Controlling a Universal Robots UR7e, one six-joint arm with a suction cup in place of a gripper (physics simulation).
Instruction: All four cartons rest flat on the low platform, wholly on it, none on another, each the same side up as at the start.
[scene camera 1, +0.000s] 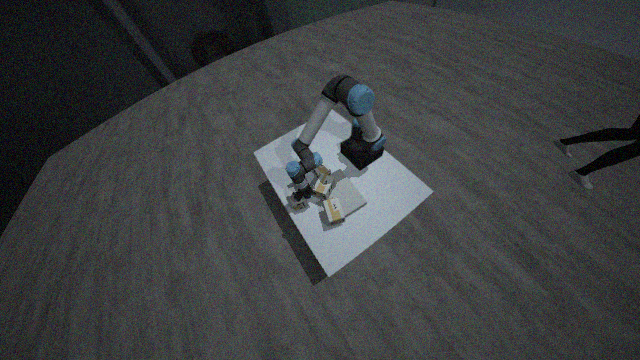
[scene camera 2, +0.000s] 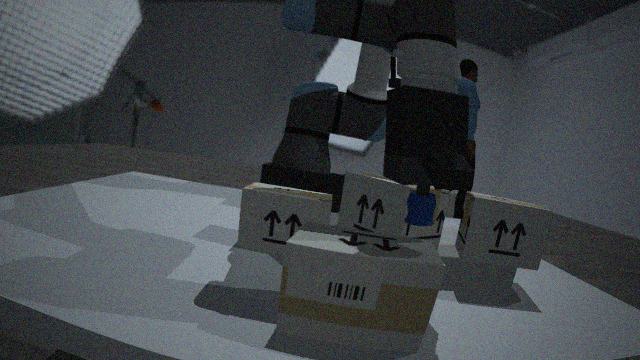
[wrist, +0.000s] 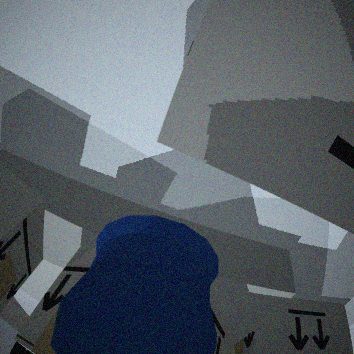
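Seen in the pictures: hand, tool point: (scene camera 2: 419, 222) (wrist: 153, 265); arm's base, link origin: (scene camera 1: 358, 143) (scene camera 2: 300, 168).
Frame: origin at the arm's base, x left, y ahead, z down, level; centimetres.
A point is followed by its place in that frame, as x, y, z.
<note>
My suction cup (scene camera 2: 421, 210) (wrist: 137, 285) hangs a little above the far part of the nearest carton (scene camera 1: 298, 204) {18.8, 61.3, 2.4} (scene camera 2: 350, 285) {10.5, 64.2, 4.2} (wrist: 265, 55) {17.5, 58.6, 1.3}, casting a shadow on its top. A gap shows and nothing hangs from the cup. That carton lies on the white table, its arrows on the upper face. The right carton (scene camera 1: 334, 210) {37.2, 44.5, -3.5} (scene camera 2: 505, 230) {34.1, 48.7, 0.5}, arrows pointing up, rests on the low grey platform (scene camera 1: 354, 196) {32.7, 26.6, 5.9} and overhangs its edge. The middle carton (scene camera 1: 322, 186) {19.2, 42.3, -3.6} (scene camera 2: 375, 202) {14.1, 44.1, -0.4} stands turned near the platform's corner, its base partly hidden. The left carton (scene camera 1: 324, 173) {8.1, 35.0, 1.6} (scene camera 2: 285, 217) {1.8, 39.3, 4.6} is upright; its support is unclear.
The arm's dark base (scene camera 1: 362, 151) {8.3, 2.1, 0.1} stands on the white table (scene camera 1: 395, 192) {44.3, -0.4, 10.7} behind the platform. The table's edge runs close to the nearest carton. A person (scene camera 1: 607, 150) (scene camera 2: 468, 87) is on the floor beyond the table.
</note>
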